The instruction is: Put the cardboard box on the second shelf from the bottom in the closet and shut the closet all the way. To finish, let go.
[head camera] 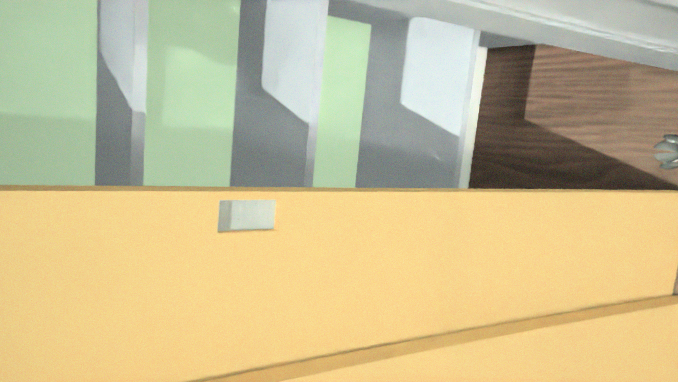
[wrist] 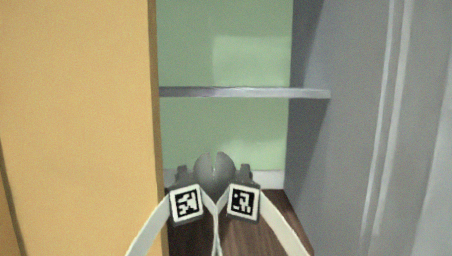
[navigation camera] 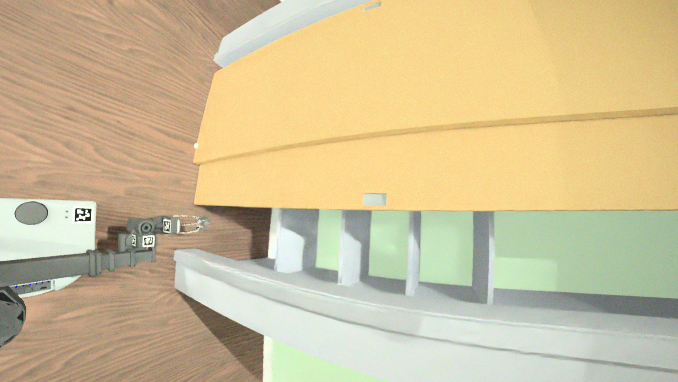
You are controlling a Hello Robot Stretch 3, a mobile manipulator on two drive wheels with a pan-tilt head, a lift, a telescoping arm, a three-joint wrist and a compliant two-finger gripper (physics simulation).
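Places are measured from the robot's base along level axes (x ahead, y left, z up), in metres.
Pixels of known places: gripper, fingertip midpoint: point(head camera: 655, 151) point(navigation camera: 210, 223); robot's base, origin of the base link: point(navigation camera: 33, 212).
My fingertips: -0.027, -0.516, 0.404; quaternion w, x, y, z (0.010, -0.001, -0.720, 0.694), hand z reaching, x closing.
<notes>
Ahead of a thing's pixels: the offset from my fingertips to its top centre, as dx, dy, dz. "spot": to the spot under its first point. Level surfaces: height alone.
The closet's yellow sliding door point(head camera: 350, 260) point(navigation camera: 450, 175) point(wrist: 75, 125) covers part of the front, with a tall gap beside it. Grey shelves show through the gap, the lowest shelf {dz +0.054} point(head camera: 434, 75) point(navigation camera: 291, 245) point(wrist: 245, 92) among them. The second shelf from the bottom {spot: -0.143, -0.469, +0.435} point(head camera: 290, 65) point(navigation camera: 351, 250) has no box on its visible part. The cardboard box does not show in any view. My gripper point(head camera: 668, 151) point(navigation camera: 204, 223) point(wrist: 214, 169) is shut, its fingertips together with nothing between them. It is low in front of the gap, between the door edge and the grey side panel.
The grey side panel point(navigation camera: 310, 305) point(wrist: 345, 125) borders the gap on the right in the wrist view. A second yellow door panel point(head camera: 550, 345) point(navigation camera: 400, 75) overlaps the first. A recessed handle {spot: +0.109, -0.138, +0.648} point(head camera: 247, 215) point(navigation camera: 375, 199) is near the door edge. Wooden floor {dz -0.404} point(navigation camera: 100, 100) lies in front.
</notes>
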